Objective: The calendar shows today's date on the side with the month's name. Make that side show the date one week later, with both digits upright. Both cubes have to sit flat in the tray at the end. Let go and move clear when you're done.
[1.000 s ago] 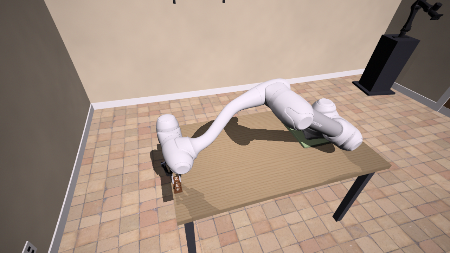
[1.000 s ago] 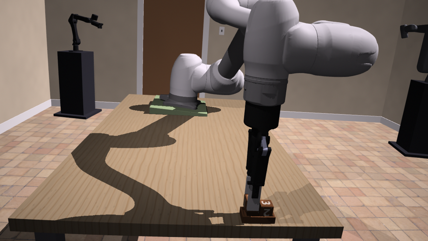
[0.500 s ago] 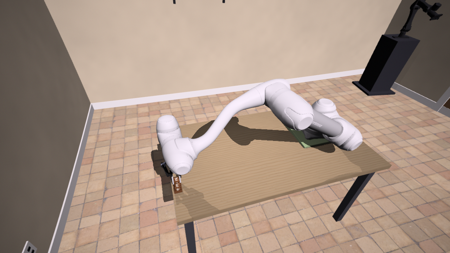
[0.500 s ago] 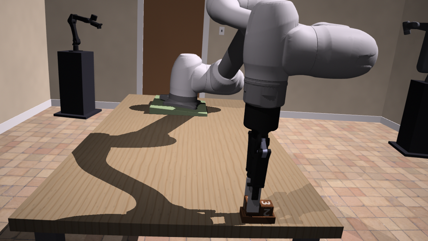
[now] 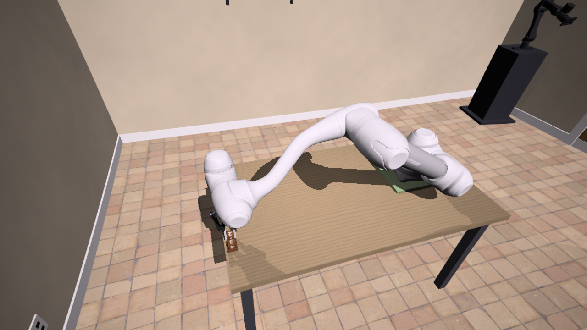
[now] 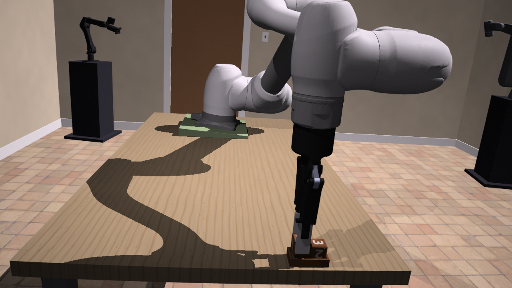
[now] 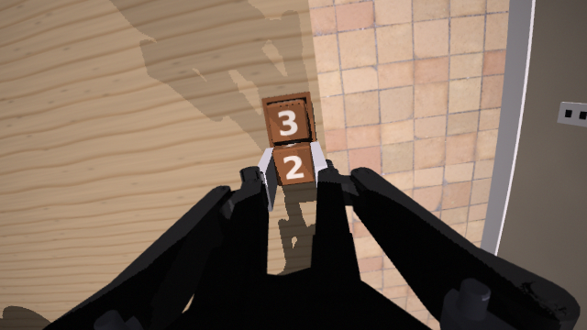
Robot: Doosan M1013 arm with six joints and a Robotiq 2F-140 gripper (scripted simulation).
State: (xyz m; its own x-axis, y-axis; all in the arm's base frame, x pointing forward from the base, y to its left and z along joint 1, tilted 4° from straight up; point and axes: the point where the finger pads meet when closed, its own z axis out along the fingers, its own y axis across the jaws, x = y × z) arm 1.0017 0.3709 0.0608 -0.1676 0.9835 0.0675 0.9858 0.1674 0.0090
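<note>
Now: hand 5 cm above the brown tray and 2 cm to the right of it.
</note>
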